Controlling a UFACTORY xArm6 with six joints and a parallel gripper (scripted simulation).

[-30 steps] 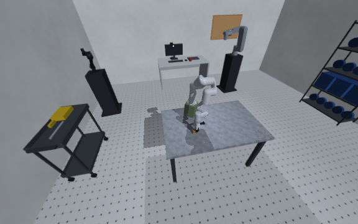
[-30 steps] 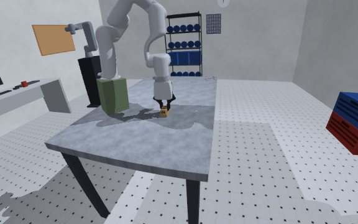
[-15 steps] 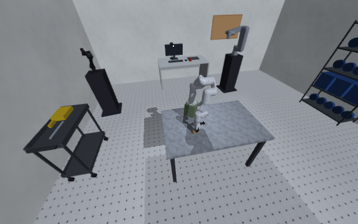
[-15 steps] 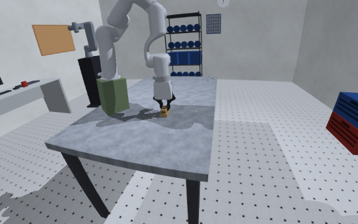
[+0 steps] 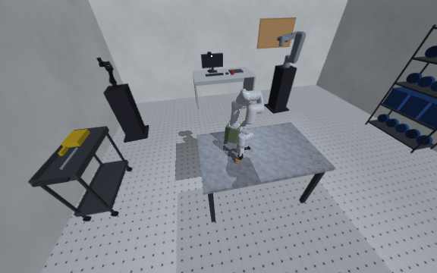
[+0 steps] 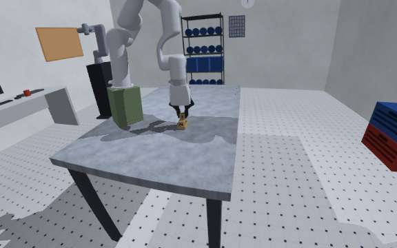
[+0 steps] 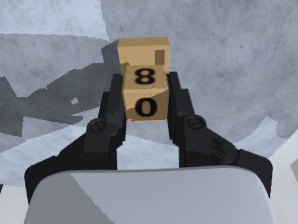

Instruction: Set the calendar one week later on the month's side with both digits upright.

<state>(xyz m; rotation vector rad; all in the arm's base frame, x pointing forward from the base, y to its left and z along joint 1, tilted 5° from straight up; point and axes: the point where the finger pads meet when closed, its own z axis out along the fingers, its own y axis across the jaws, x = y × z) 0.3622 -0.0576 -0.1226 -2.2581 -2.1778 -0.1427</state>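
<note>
Now: hand 2 cm to the left of the tray and 6 cm above it.
</note>
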